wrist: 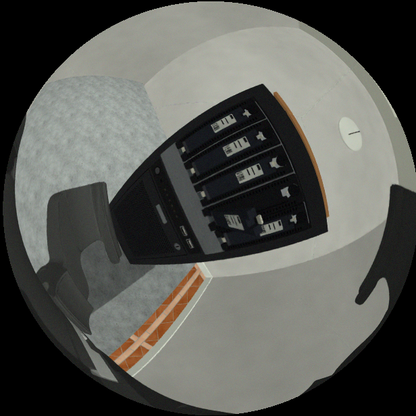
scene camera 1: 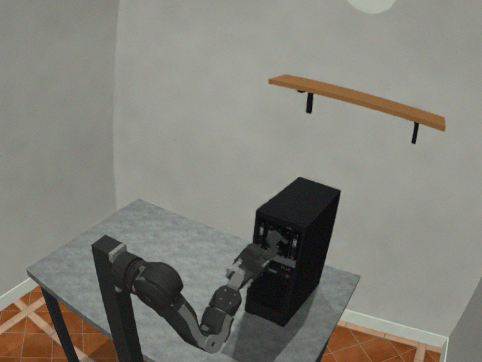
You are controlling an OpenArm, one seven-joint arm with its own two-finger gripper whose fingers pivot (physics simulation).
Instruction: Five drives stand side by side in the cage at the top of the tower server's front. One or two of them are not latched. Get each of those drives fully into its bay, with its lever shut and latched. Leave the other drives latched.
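The black tower server stands on the table, its drive cage facing my gripper. In the wrist view, counted from the tower's left side, the first drive, second drive, third drive and fifth drive have levers lying flat. The fourth drive's lever stands swung out from the front and overlaps part of the fifth drive in this view. How deep the fourth drive sits cannot be told. My gripper is wide open in front of the cage, with the lever between its spread fingers and touching neither.
The grey table carries the tower near its right end. A grey ledge and a panel with ports lie below the cage. The arm's post stands at the table's front. A wooden shelf hangs on the wall.
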